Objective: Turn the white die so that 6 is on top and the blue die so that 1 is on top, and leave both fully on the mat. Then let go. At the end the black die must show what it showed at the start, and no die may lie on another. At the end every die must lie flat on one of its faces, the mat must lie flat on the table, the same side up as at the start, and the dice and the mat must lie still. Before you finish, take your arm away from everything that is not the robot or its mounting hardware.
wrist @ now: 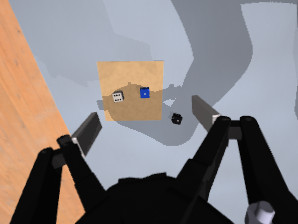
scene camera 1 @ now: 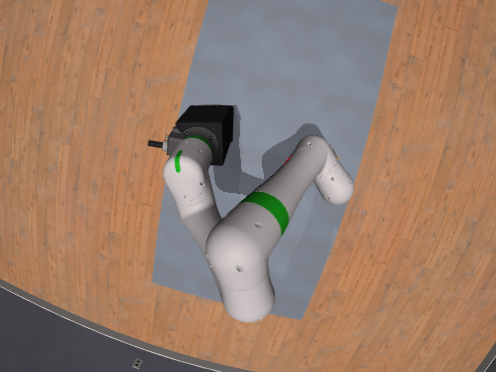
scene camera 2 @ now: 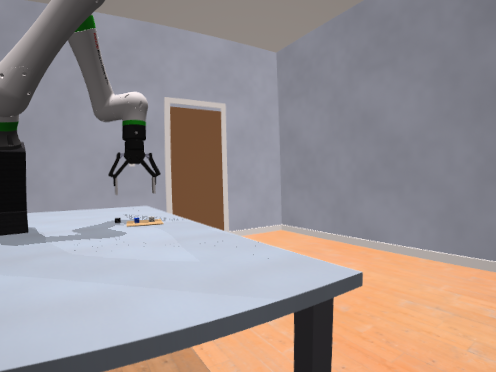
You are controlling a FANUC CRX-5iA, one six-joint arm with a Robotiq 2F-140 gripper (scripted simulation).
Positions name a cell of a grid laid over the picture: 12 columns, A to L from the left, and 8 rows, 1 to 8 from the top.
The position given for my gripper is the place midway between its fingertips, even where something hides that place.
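There's a tan mat (wrist: F3) that I can see, and then there's my gripper (scene camera 2: D5), with the wrist view showing me that same gripper (wrist: F5) too.
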